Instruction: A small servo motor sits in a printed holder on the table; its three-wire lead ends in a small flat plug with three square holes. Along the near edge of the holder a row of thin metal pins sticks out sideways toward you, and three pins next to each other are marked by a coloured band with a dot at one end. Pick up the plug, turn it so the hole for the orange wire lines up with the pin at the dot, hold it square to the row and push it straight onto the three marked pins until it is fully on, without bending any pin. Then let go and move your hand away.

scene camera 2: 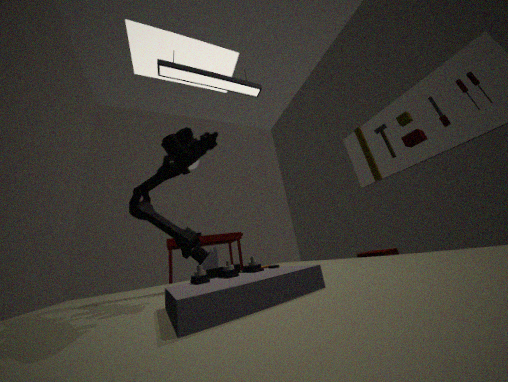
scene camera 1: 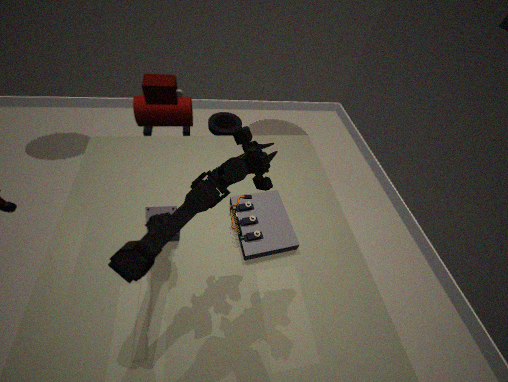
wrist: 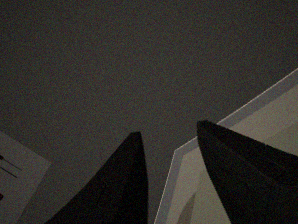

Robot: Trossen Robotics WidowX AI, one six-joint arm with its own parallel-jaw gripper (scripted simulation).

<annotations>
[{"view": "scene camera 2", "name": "gripper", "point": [215, 133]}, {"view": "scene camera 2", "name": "grey holder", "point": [191, 309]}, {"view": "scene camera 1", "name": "gripper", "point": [274, 147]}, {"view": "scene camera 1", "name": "grey holder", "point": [278, 234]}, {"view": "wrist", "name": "gripper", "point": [169, 136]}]
</annotations>
